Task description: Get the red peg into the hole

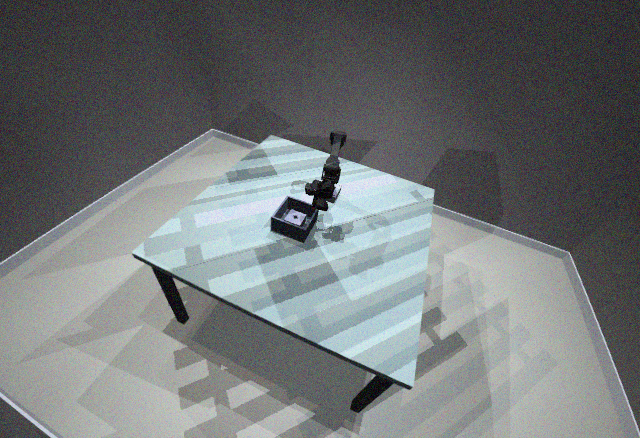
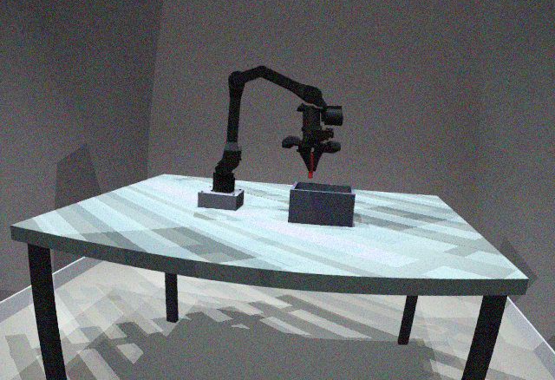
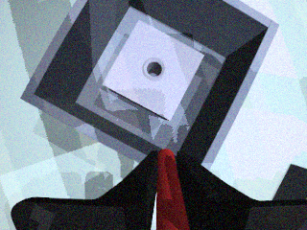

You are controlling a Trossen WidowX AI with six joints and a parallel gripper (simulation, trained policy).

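My gripper tip is 20 mm below the red peg, 10 mm to the right of it and 10 mm past it. Also, from my gripper tip: pale plate (90 mm below, 70 mm to the right, 50 mm ahead); then dark box (110 mm below, 70 mm to the right, 50 mm ahead).
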